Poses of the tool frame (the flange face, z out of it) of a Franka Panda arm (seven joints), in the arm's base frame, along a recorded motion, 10 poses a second.
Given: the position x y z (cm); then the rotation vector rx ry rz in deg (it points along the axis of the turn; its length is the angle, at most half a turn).
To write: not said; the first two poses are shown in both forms.
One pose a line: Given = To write
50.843 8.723 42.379 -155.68 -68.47 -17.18 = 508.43 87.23 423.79 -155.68 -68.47 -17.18
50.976 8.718 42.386 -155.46 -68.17 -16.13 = 509.76 87.18 423.86 -155.46 -68.17 -16.13
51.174 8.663 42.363 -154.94 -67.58 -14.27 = 511.74 86.63 423.63 -154.94 -67.58 -14.27
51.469 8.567 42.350 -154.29 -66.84 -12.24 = 514.69 85.67 423.50 -154.29 -66.84 -12.24
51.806 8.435 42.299 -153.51 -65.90 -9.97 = 518.06 84.35 422.99 -153.51 -65.90 -9.97
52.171 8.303 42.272 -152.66 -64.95 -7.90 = 521.71 83.03 422.72 -152.66 -64.95 -7.90
